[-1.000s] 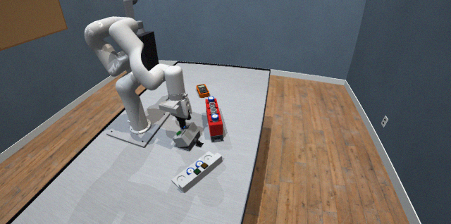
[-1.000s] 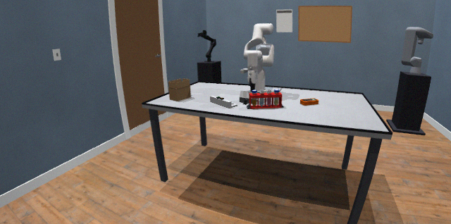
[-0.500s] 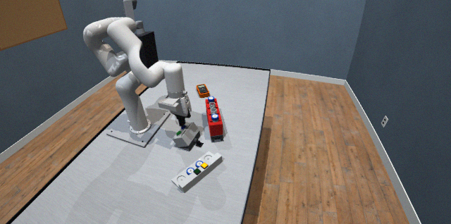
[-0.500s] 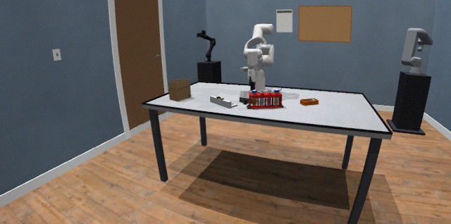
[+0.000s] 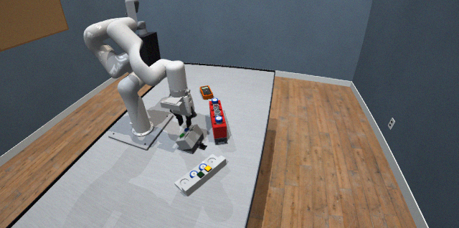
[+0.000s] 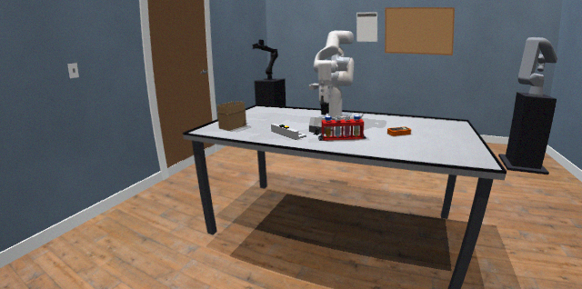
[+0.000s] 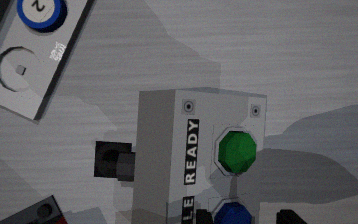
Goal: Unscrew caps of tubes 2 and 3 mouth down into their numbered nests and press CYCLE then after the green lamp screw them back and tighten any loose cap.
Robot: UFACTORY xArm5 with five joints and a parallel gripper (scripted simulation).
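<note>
Now: the blue key 1 cm to the left of my hand and 5 cm below it. Also, from my hand: grey key housing: 2 cm ahead, 2 cm to the right, 6 cm below; blue-rimmed cap: 14 cm ahead, 14 cm to the right, 10 cm below; green key: 4 cm to the right, 5 cm below.
</note>
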